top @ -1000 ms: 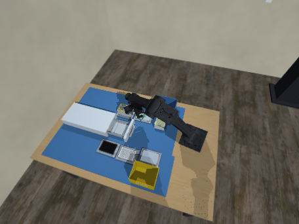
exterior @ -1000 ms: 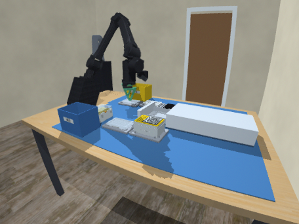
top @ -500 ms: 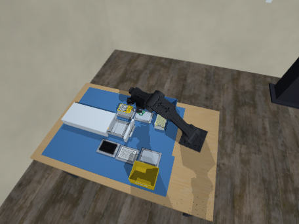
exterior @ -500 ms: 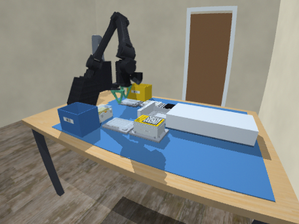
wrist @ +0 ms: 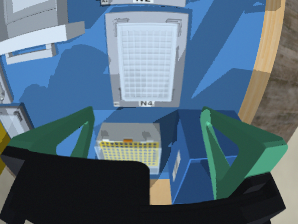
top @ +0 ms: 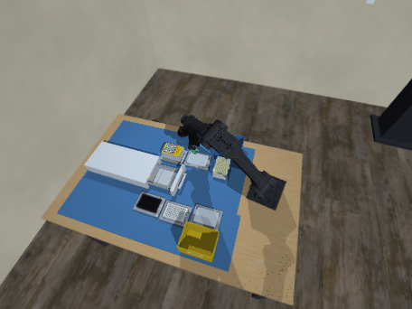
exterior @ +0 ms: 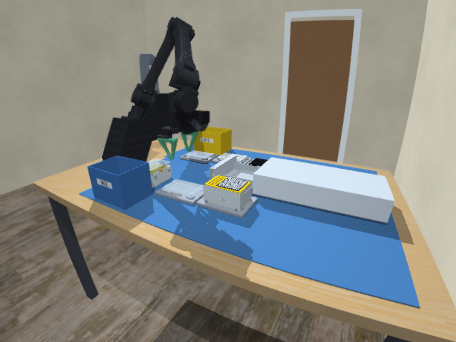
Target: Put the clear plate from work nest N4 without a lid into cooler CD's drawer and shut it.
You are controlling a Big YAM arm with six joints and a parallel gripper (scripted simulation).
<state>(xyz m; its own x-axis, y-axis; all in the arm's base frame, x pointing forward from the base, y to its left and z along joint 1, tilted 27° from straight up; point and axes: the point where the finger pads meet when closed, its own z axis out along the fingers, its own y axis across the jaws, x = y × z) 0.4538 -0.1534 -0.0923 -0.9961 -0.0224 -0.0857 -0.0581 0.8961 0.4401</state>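
Right now the clear plate is 130 mm below my hand. Also, from my hand: blue bin (170 mm behind, 130 mm to the right, 110 mm below); then yellow-labelled tip box (170 mm ahead, 10 mm to the left, 90 mm below); then grey work nest (140 mm below).
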